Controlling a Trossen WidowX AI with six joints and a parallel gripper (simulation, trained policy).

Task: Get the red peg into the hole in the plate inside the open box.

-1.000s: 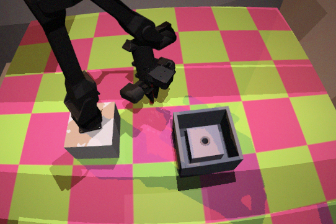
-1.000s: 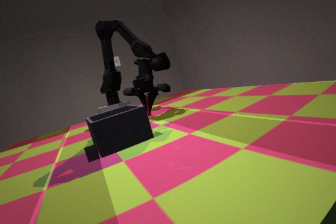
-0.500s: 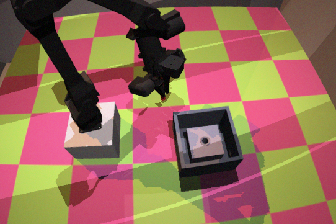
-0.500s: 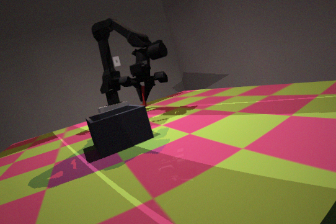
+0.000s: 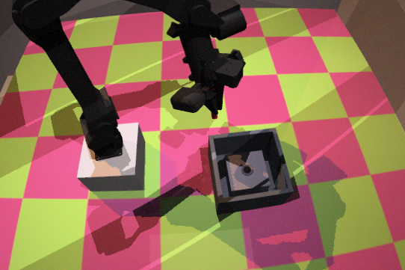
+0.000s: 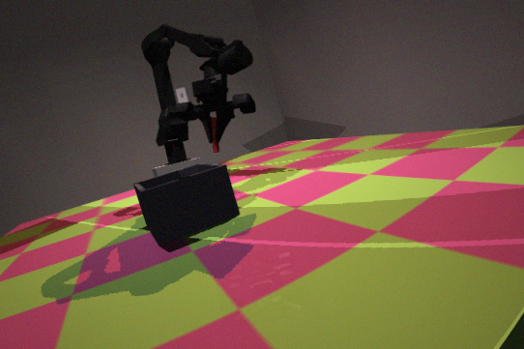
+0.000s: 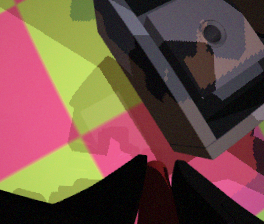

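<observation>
Right now my gripper tip is 12 cm to the left of the plate, 9 cm above it and 4 cm short of it. From my gripper tip the other things lie so: red peg 2 cm above, 1 cm to the left, 1 cm behind; then dark box 12 cm to the right, 11 cm below, 4 cm ahead.
</observation>
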